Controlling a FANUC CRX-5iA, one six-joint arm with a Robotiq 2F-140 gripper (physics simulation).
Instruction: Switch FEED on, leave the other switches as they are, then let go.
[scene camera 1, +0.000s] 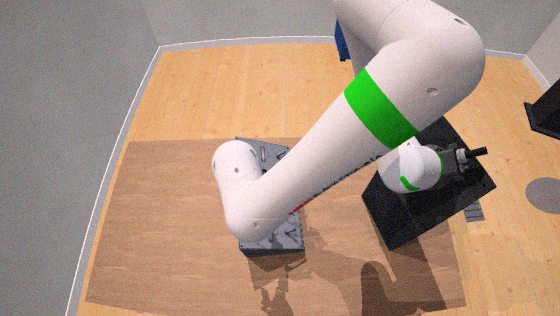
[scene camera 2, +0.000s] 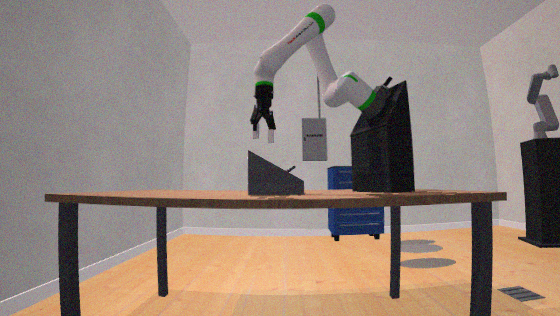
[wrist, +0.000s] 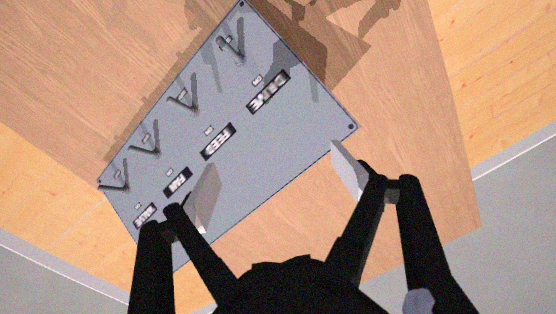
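Gripper (wrist: 274, 163) at 210 mm from the lens; grey sloped switch panel (wrist: 264, 120) at 300 mm from the lens.
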